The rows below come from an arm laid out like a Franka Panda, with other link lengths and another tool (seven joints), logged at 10 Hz.
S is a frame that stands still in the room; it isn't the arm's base.
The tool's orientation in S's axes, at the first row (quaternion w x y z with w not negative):
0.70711 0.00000 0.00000 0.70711
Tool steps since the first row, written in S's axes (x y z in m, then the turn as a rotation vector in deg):
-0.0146 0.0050 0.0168 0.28 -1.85 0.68
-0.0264 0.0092 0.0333 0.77 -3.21 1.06
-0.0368 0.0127 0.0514 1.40 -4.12 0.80
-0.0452 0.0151 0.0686 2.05 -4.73 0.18
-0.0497 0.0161 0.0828 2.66 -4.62 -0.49
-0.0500 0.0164 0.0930 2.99 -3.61 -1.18
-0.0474 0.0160 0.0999 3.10 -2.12 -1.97
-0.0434 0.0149 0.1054 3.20 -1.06 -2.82
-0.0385 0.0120 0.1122 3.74 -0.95 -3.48
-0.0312 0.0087 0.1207 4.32 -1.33 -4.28
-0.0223 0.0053 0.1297 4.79 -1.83 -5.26
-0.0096 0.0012 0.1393 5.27 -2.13 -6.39
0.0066 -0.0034 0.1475 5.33 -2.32 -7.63
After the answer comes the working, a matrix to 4 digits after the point.
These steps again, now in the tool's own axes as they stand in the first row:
0.0050 0.0146 0.0168 -1.85 -0.28 0.68
0.0092 0.0264 0.0333 -3.21 -0.77 1.06
0.0127 0.0368 0.0514 -4.12 -1.40 0.80
0.0151 0.0452 0.0686 -4.73 -2.05 0.18
0.0161 0.0497 0.0828 -4.62 -2.66 -0.49
0.0164 0.0500 0.0930 -3.61 -2.99 -1.18
0.0160 0.0474 0.0999 -2.12 -3.10 -1.97
0.0149 0.0434 0.1054 -1.06 -3.20 -2.82
0.0120 0.0385 0.1122 -0.95 -3.74 -3.48
0.0087 0.0312 0.1207 -1.33 -4.32 -4.28
0.0053 0.0223 0.1297 -1.83 -4.79 -5.26
0.0012 0.0096 0.1393 -2.13 -5.27 -6.39
-0.0034 -0.0066 0.1475 -2.32 -5.33 -7.63

The tool's axes in the first row as the columns of a matrix, in S's axes (rounded; the answer above uses it unrounded):
0.0000 -1.0000 0.0000
1.0000 0.0000 0.0000
0.0000 0.0000 1.0000

